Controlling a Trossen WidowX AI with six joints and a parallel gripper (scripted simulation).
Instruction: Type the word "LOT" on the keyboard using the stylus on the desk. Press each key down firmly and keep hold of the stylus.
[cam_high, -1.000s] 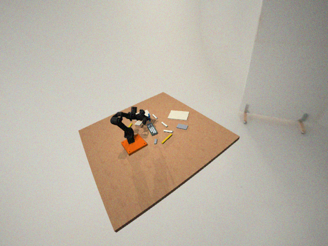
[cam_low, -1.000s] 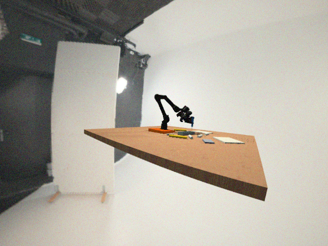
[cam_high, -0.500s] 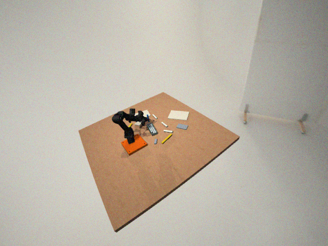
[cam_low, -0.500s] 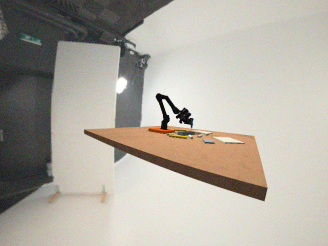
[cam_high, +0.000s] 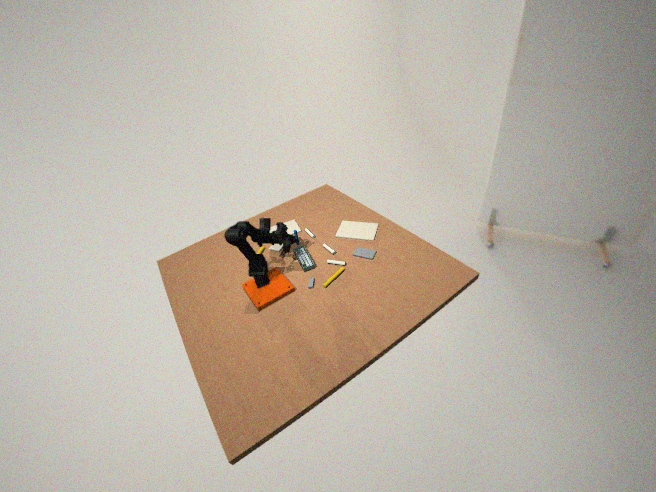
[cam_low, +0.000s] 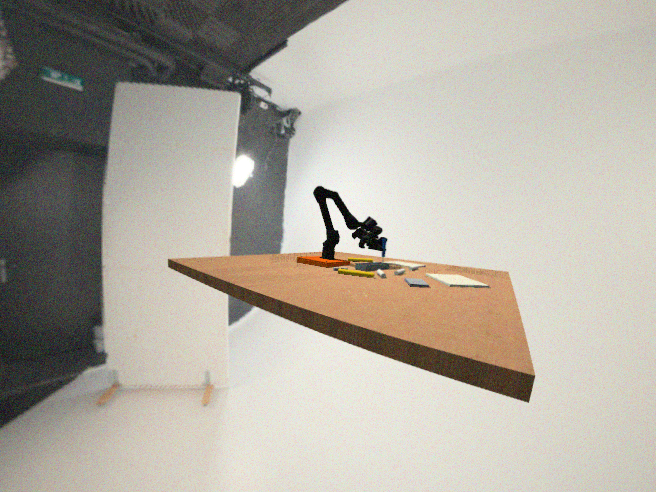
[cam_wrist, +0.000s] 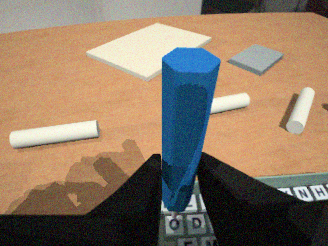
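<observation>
My gripper tip is 5 cm past the small grey block, 26 cm to the left of it and 8 cm above it. From my gripper tip the other things lie so: yellow stick (6 cm ahead, 29 cm to the right, 8 cm below); then blue stylus (1 cm behind, 2 cm below); then cream pad (36 cm ahead, 1 cm to the right, 9 cm below).
</observation>
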